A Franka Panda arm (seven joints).
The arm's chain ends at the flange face. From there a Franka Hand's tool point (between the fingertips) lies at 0.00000 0.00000 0.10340 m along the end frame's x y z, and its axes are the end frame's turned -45 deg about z.
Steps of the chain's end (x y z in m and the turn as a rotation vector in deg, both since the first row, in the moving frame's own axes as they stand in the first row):
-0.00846 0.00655 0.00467 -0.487 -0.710 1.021
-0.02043 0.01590 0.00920 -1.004 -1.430 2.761
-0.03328 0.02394 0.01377 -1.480 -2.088 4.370
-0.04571 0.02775 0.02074 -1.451 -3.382 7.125
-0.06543 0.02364 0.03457 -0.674 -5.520 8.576
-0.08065 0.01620 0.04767 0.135 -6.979 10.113
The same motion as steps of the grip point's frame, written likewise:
-0.01214 -0.00165 0.00466 0.158 -0.846 1.021
-0.02878 -0.00382 0.00915 0.301 -1.721 2.761
-0.04498 -0.00755 0.01367 0.430 -2.523 4.370
-0.05794 -0.01554 0.02053 1.365 -3.417 7.125
-0.07038 -0.03629 0.03408 3.427 -4.380 8.576
-0.07635 -0.05535 0.04691 5.030 -4.839 10.113

